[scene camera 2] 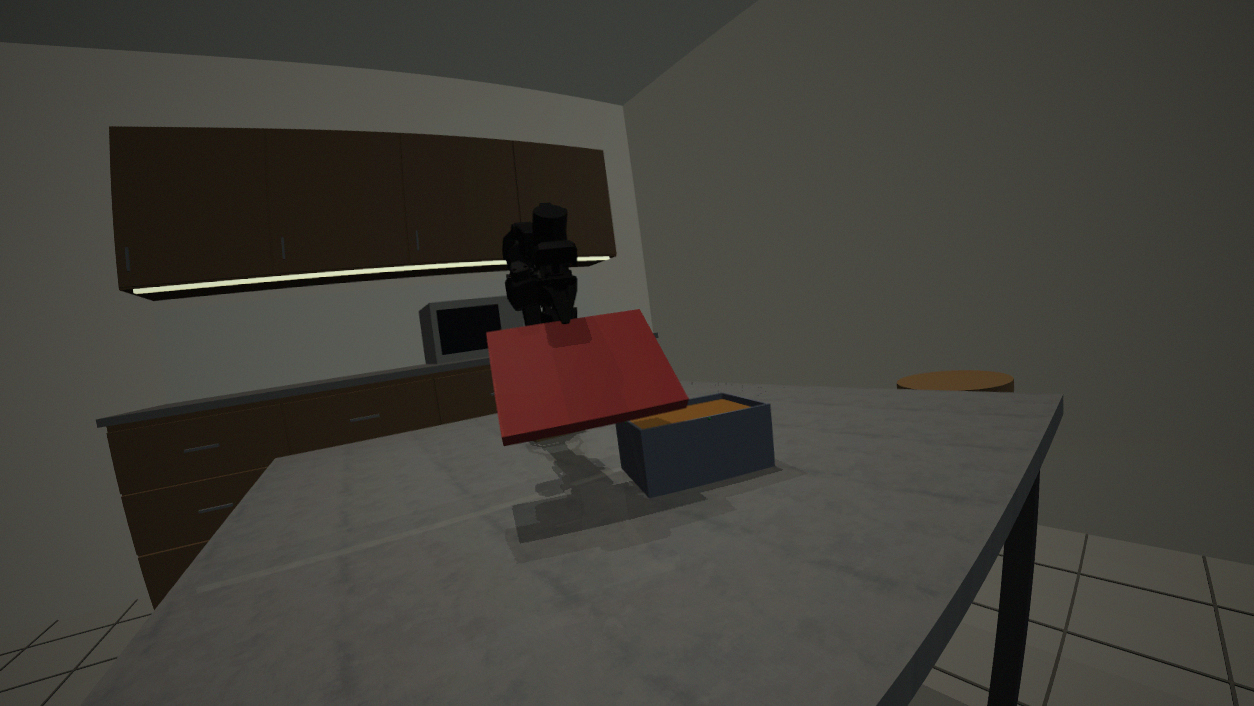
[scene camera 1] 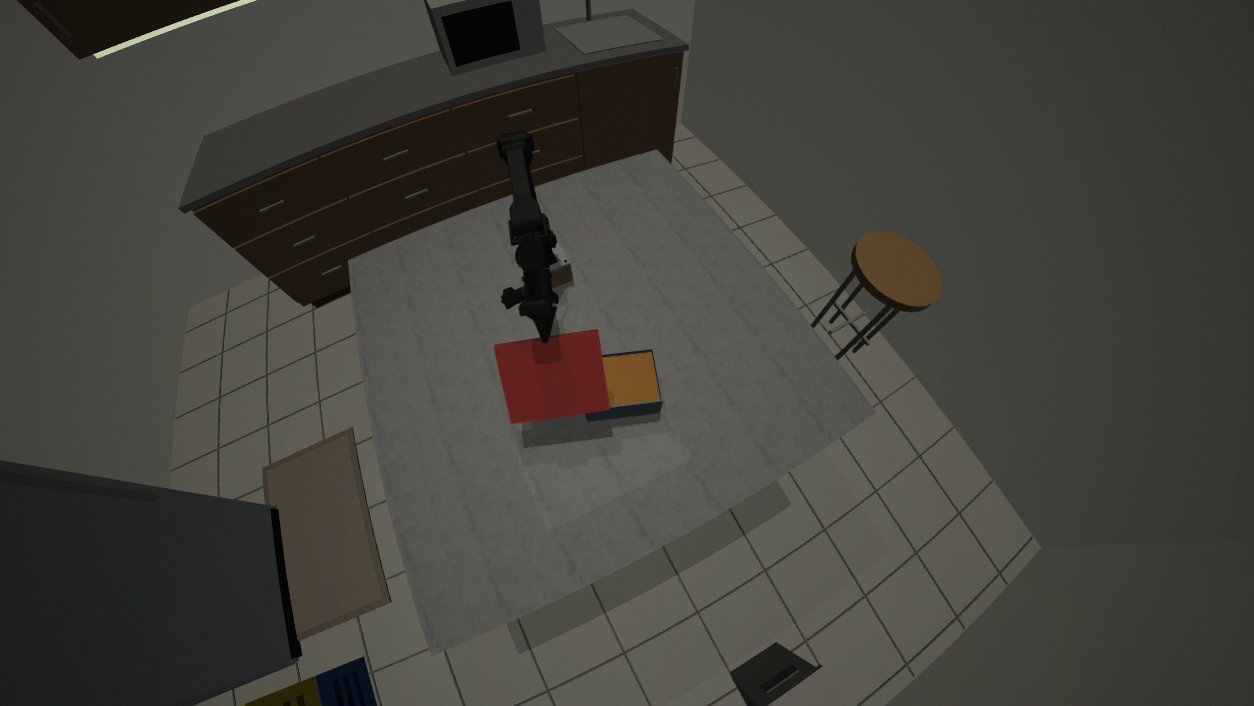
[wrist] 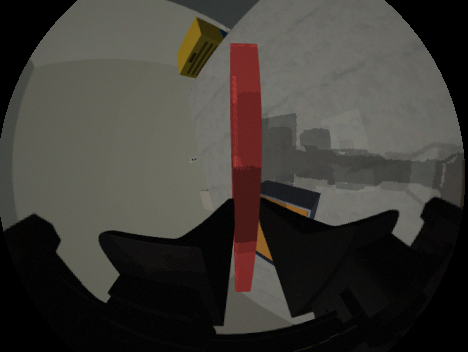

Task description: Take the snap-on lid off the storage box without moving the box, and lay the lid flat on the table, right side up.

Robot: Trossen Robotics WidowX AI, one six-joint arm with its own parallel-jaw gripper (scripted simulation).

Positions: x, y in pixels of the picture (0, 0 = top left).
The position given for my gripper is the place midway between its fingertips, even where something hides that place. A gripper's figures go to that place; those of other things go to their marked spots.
Labels:
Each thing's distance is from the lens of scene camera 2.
my gripper (scene camera 2: 566, 328): 65 cm
red lid (scene camera 2: 550, 379): 56 cm
storage box (scene camera 2: 717, 437): 60 cm

